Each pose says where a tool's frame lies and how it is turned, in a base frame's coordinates. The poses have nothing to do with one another.
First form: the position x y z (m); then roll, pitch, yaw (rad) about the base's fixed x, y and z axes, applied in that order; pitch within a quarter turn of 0, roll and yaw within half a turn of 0.
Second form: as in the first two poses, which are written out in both.
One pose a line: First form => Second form
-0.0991 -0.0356 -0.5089 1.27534 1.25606 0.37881 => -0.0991 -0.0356 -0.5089 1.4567 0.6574 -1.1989
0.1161 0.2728 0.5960 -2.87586 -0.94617 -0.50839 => 0.1161 0.2728 0.5960 2.8791 0.9468 0.5068
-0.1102 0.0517 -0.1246 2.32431 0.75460 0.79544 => -0.1102 0.0517 -0.1246 2.1037 0.1940 -1.0243
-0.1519 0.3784 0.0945 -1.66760 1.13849 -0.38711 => -0.1519 0.3784 0.0945 -1.6132 0.2989 1.1528
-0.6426 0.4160 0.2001 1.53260 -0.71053 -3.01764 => -0.6426 0.4160 0.2001 -1.5417 -0.0990 -2.4278
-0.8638 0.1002 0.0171 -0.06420 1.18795 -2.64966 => -0.8638 0.1002 0.0171 0.9241 -0.9037 -2.1320
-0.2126 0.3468 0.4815 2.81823 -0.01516 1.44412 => -0.2126 0.3468 0.4815 3.1143 0.3226 -1.4372
